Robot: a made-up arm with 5 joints.
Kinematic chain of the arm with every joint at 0, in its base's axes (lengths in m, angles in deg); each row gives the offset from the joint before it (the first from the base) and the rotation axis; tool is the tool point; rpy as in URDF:
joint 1: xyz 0.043 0 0.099 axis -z
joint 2: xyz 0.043 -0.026 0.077 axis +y
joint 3: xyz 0.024 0 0.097 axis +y
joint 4: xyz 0.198 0 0.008 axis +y
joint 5: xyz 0.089 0.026 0 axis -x
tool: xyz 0 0 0 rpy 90 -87.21 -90
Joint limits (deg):
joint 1: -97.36..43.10
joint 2: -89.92..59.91
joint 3: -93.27..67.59
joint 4: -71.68..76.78
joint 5: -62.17..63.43
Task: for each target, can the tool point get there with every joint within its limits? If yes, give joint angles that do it. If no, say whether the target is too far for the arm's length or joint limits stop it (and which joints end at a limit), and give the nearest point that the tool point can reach.
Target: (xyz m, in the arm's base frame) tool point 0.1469 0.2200 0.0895
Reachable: yes | joints -64.72 -3.40 34.75 52.98 49.90
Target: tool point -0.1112 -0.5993 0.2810
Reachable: no: too far | nearest point -0.0413 -0.3276 0.2408 | short by 0.283 m
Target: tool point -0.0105 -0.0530 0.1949
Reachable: no: joint limits stop it (at a limit: joint 2, joint 3, joint 4) | nearest point 0.0030 -0.0397 0.0785 | short by 0.118 m
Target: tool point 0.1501 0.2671 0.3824
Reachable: yes | joints -68.16 -18.18 -13.96 35.57 -25.54
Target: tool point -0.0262 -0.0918 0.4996
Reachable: yes | joints -52.98 -70.14 -42.58 28.52 8.88
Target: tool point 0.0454 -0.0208 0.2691
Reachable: no: joint limits stop it (at a limit: joint 1, joint 2, joint 4) | nearest point 0.1243 -0.0760 0.3631 | short by 0.135 m
